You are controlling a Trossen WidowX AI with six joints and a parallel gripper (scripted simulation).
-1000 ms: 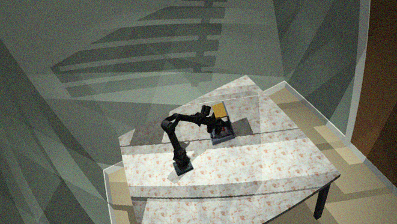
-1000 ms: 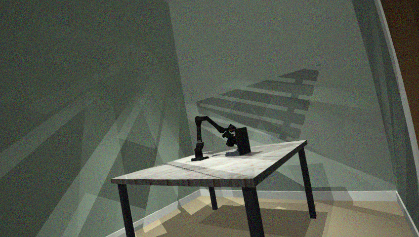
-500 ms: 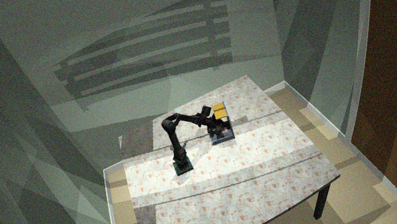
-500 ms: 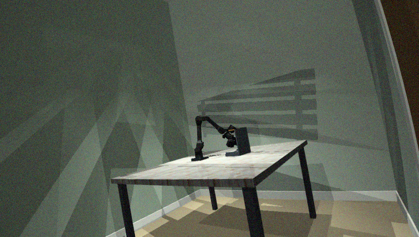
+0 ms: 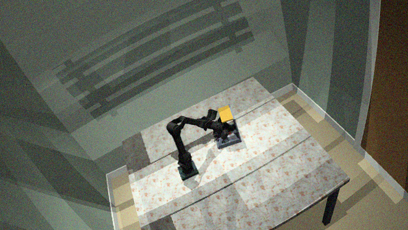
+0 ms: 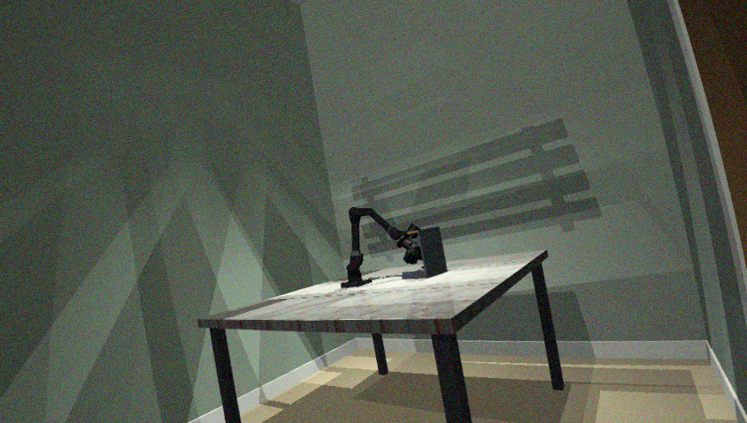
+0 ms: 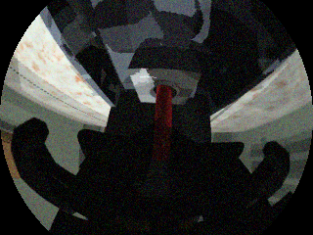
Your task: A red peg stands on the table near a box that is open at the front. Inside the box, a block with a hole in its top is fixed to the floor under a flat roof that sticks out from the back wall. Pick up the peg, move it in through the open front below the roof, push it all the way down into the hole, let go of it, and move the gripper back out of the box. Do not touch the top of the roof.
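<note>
Right now the red peg is 30 mm behind my gripper tip, 10 mm to the left of it and 10 mm below it. Also, from my gripper tip: dark back wall 20 mm ahead, 10 mm to the right, 60 mm above; then yellow roof 20 mm behind, 10 mm to the left, 160 mm above; then grey floor plate 50 mm behind, 20 mm to the left, 60 mm below.
</note>
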